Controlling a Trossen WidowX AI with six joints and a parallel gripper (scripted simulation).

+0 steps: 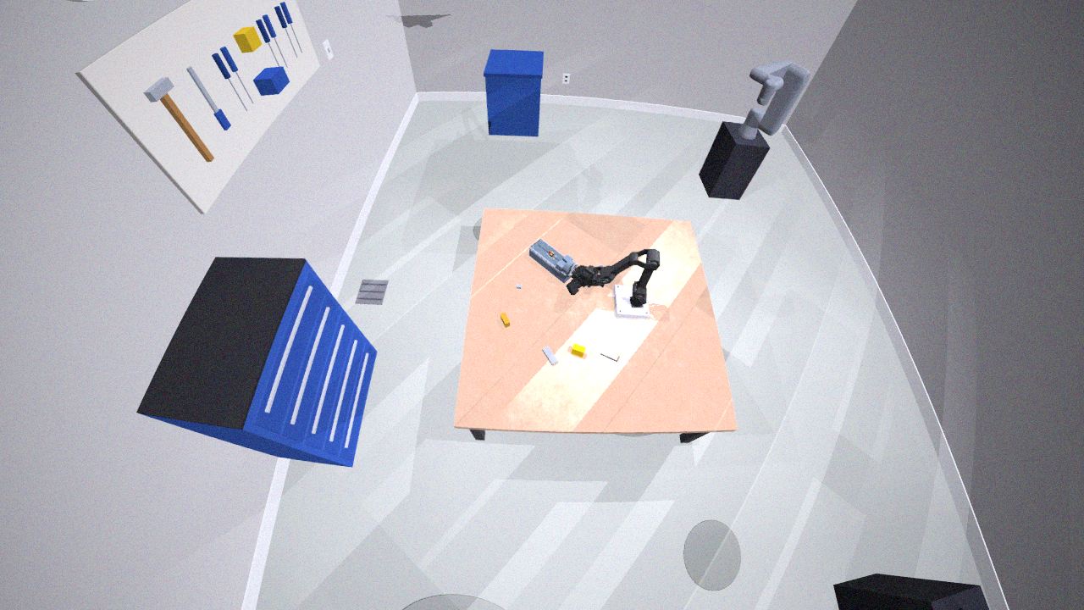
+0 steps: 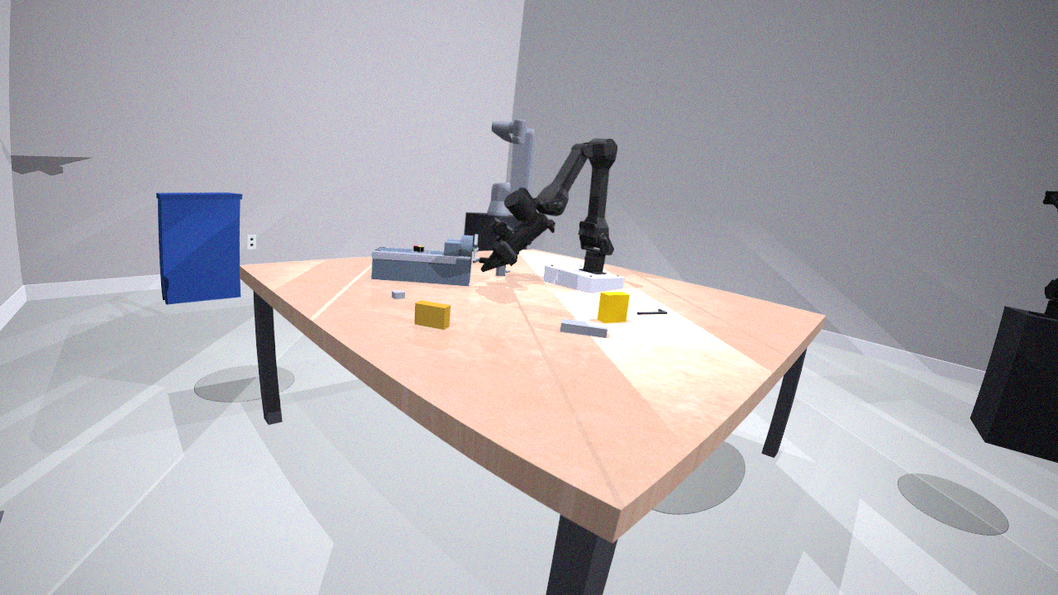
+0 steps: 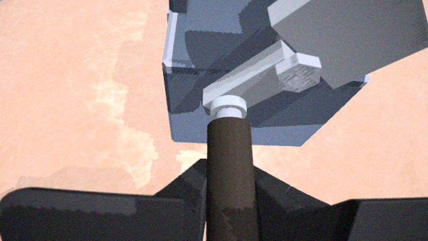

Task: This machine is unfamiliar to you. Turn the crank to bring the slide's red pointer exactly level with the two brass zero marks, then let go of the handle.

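Right now the crank is 40 mm above my gripper tip and 10 mm behind it. The rest, counted from my gripper tip: red pointer (140 mm to the right, 110 mm ahead, 40 mm above); then grey cube (280 mm ahead, 30 mm below, 20 mm to the left); then dark brown handle (30 mm above, 10 mm to the left, 10 mm behind).
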